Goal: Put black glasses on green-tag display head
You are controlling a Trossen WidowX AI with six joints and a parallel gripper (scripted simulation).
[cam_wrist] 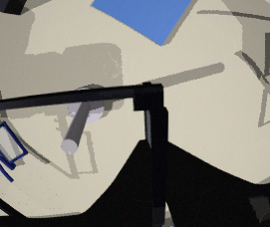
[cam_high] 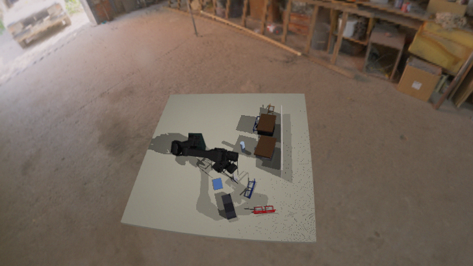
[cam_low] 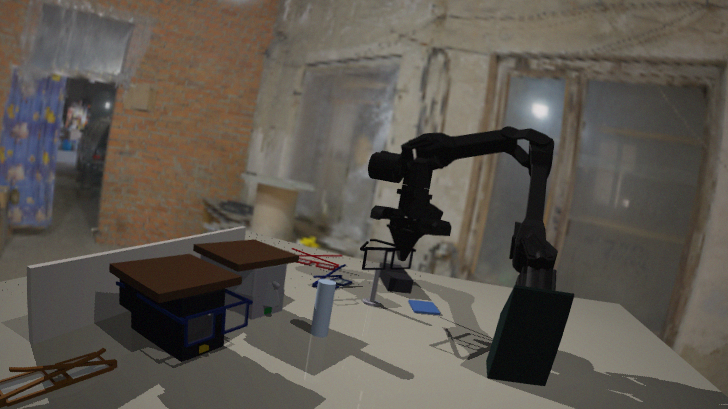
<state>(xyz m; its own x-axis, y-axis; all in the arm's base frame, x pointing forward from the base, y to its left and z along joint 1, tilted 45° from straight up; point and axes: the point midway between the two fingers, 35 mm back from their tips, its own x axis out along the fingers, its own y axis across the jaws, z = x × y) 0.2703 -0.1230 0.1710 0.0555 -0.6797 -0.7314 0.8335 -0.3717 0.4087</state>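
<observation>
The blue cloth lies 11 cm below my gripper tip, 7 cm to the right of it and 6 cm behind it. The rest, counted from my gripper tip: black case 23 cm to the right, 10 cm below, 5 cm ahead; pale blue cylinder 23 cm to the left, 7 cm below, 7 cm ahead; stand 9 cm below, 5 cm ahead, 2 cm to the right.
</observation>
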